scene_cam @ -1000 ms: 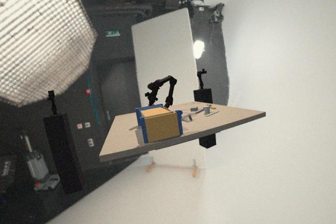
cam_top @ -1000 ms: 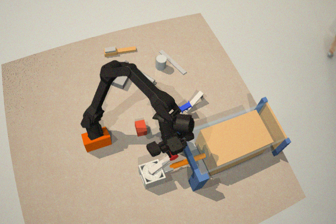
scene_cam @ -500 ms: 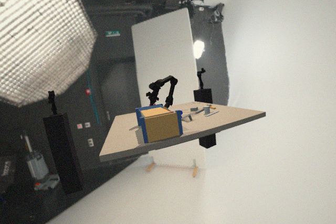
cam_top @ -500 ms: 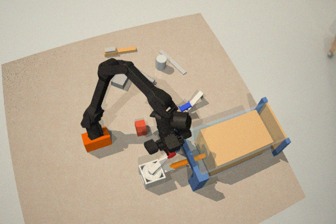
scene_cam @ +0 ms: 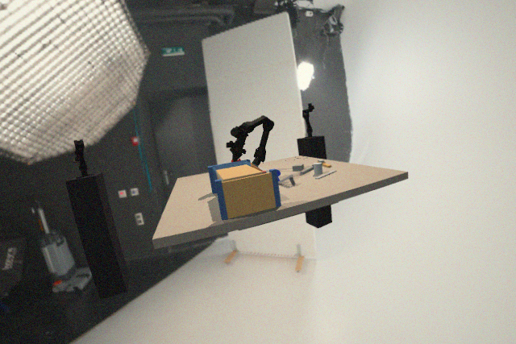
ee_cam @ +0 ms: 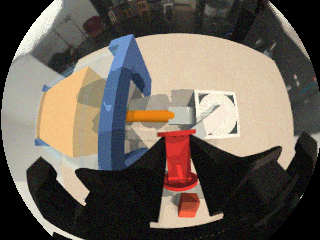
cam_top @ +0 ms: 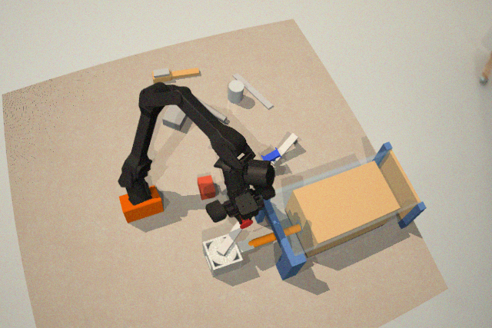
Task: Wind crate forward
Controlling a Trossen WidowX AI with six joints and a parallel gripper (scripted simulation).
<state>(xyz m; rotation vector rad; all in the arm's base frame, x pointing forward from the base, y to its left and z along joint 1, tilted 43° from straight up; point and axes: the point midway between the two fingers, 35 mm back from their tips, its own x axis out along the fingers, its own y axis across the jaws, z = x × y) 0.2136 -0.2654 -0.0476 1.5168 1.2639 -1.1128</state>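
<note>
The red-knobbed winch handle is 30 mm behind my gripper tip and 40 mm below it. The rest, counted from my gripper tip: hand winch 100 mm behind, 40 mm to the right, 120 mm below; then blue steel frame 70 mm ahead, 50 mm to the right, 40 mm below; then red knob 20 mm to the left, 10 mm below.
</note>
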